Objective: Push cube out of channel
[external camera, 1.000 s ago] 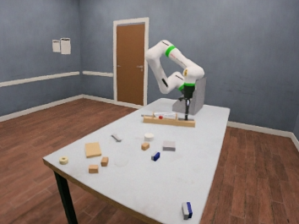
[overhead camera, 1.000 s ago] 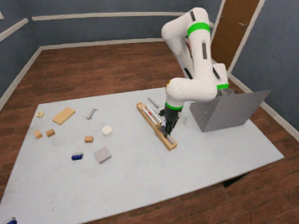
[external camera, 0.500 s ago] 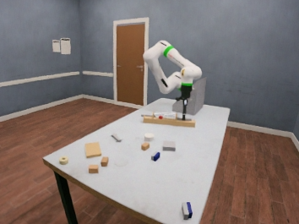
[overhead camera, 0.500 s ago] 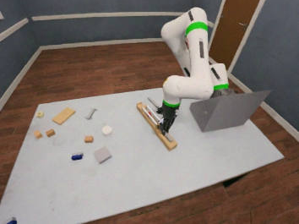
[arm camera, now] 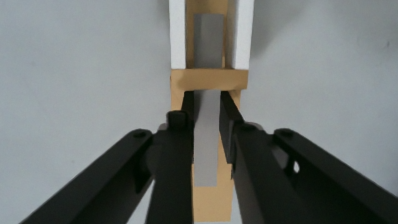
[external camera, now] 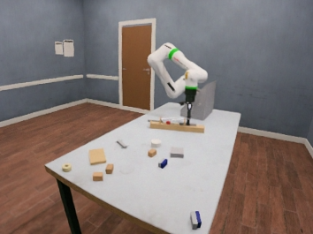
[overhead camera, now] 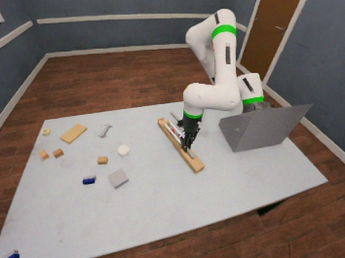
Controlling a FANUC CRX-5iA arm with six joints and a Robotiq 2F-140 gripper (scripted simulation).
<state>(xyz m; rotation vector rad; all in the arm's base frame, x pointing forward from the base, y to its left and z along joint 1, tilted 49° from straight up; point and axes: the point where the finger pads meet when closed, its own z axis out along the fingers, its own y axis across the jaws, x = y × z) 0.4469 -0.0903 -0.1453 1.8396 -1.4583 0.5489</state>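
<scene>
Right now the thin grey stick is 320 mm to the right of my hand, 70 mm below it and 50 mm behind it. From my hand the other things lie so: red cube 160 mm to the right, 40 mm ahead, 30 mm below; then tan channel 120 mm to the right, 30 mm below, 30 mm ahead; then white disc 360 mm ahead, 110 mm to the right, 70 mm below.
</scene>
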